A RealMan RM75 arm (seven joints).
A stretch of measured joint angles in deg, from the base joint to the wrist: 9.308, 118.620, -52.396, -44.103, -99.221, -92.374, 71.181; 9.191, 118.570, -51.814, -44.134, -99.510, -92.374, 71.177; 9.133, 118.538, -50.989, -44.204, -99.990, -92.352, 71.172; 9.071, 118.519, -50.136, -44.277, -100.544, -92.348, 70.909; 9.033, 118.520, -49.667, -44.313, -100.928, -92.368, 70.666; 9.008, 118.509, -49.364, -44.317, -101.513, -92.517, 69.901; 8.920, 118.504, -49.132, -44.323, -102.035, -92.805, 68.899; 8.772, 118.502, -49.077, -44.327, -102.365, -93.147, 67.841; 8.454, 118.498, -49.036, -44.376, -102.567, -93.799, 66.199; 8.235, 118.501, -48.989, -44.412, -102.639, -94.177, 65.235; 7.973, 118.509, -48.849, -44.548, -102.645, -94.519, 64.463
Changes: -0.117, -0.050, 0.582, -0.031, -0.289, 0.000, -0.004; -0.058, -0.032, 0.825, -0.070, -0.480, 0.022, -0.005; -0.062, -0.019, 0.853, -0.073, -0.554, 0.004, -0.263; -0.038, 0.001, 0.469, -0.036, -0.384, -0.020, -0.243; -0.025, -0.011, 0.303, -0.004, -0.585, -0.149, -0.765; -0.088, -0.005, 0.232, -0.006, -0.522, -0.288, -1.002; -0.148, -0.002, 0.055, -0.004, -0.330, -0.342, -1.058; -0.318, -0.004, 0.041, -0.049, -0.202, -0.652, -1.642; -0.219, 0.003, 0.047, -0.036, -0.072, -0.378, -0.964; -0.262, 0.008, 0.140, -0.136, -0.006, -0.342, -0.772
